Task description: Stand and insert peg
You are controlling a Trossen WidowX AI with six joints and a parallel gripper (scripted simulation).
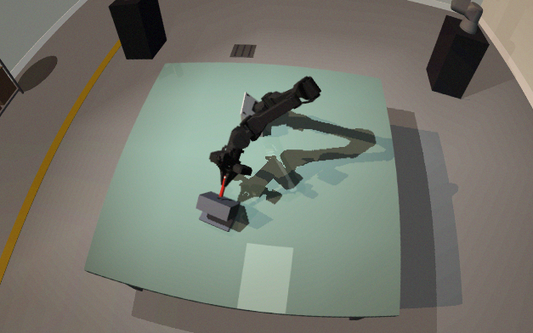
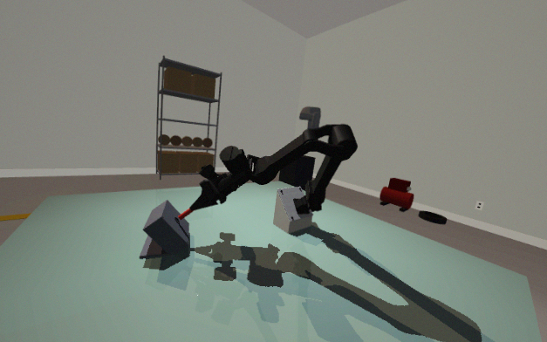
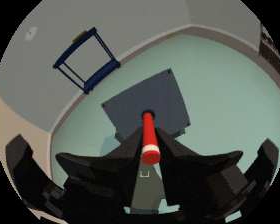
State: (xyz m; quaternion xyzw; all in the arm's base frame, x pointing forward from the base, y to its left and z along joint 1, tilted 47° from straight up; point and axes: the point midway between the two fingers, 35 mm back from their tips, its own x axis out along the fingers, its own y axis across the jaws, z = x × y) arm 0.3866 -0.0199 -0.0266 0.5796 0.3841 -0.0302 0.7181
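Now: the peg 10 mm behind my gripper tip and 10 mm above it. Also, from my gripper tip: sloped panel: 60 mm ahead, 10 mm to the right, 50 mm below.
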